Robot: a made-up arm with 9 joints. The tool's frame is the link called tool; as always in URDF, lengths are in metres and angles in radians.
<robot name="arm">
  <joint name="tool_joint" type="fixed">
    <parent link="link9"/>
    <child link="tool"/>
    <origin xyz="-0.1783 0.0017 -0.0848" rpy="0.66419 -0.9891 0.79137"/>
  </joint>
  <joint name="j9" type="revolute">
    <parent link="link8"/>
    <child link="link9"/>
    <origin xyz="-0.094 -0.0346 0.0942" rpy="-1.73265 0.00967 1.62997"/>
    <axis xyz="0 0 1"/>
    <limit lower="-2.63" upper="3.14"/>
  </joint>
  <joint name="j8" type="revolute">
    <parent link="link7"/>
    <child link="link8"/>
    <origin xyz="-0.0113 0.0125 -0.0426" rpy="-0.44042 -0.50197 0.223"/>
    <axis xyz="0 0 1"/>
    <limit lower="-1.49" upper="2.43"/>
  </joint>
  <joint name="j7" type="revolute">
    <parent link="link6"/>
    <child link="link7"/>
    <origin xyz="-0.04 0.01 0" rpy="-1.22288 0.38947 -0.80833"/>
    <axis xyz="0 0 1"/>
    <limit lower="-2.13" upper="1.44"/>
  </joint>
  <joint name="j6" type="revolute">
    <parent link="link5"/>
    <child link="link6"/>
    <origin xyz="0.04 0.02 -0.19" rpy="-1.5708 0 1.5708"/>
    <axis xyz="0 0 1"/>
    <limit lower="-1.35" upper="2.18"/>
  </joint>
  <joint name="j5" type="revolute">
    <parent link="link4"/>
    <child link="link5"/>
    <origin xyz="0.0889 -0.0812 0.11" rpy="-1.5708 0 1.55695"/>
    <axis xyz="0 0 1"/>
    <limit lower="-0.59" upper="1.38"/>
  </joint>
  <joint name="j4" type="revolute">
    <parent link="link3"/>
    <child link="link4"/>
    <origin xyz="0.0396 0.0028 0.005" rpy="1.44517 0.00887 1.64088"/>
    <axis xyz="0 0 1"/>
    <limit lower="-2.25" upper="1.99"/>
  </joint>
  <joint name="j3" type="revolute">
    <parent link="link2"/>
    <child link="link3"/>
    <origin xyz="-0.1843 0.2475 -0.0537" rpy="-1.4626 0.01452 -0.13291"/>
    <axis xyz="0 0 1"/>
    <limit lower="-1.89" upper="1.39"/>
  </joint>
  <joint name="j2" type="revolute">
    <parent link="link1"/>
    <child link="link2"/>
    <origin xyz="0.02 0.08 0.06" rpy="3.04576 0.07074 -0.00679"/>
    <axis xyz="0 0 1"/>
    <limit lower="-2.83" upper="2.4"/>
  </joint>
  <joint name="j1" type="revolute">
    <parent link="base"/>
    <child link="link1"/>
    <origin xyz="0.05 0.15 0.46" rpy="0 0 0"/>
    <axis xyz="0 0 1"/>
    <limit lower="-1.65" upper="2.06"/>
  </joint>
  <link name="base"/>
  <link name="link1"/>
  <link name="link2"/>
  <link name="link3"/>
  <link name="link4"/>
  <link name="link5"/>
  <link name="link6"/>
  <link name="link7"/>
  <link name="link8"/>
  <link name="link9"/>
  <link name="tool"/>
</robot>
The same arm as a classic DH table. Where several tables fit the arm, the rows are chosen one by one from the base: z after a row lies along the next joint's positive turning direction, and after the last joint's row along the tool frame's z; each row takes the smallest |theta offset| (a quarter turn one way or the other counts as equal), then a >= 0, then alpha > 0; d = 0 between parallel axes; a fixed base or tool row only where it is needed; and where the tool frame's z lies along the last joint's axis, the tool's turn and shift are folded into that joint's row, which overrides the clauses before.
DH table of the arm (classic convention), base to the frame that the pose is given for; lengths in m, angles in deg. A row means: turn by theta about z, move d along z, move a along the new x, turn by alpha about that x. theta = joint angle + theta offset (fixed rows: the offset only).
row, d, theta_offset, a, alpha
base (fixed), 0, 71.57, 0.1581, 0
j1, -0.1161, 71.72, 0.0318, -173.18
j2, -0.7183, -44.23, 0.2158, 83.8
j3, 0.2218, -85.08, 0, 82.8
j4, 0.15, 88.69, -0.08, -90
j5, -0.28, 90, 0.02, -90
j6, -0.0312, -54.15, -0.0315, -71.61
j7, -0.0917, 81.96, 0.0047, -37.54
j8, 0.1364, 41.32, -0.0288, -99.27
j9, 0.0109, -0.96, -0.1783, 64.37
tool (fixed), 0.0034, 67.94, 0, 0
Joint limits (deg, base to tool): -94.54..118.03 -162.15..137.51 -108.29..79.64 -128.92..114.02 -33.8..79.07 -77.35..124.9 -122.04..82.51 -85.37..139.23 -150.69..179.91

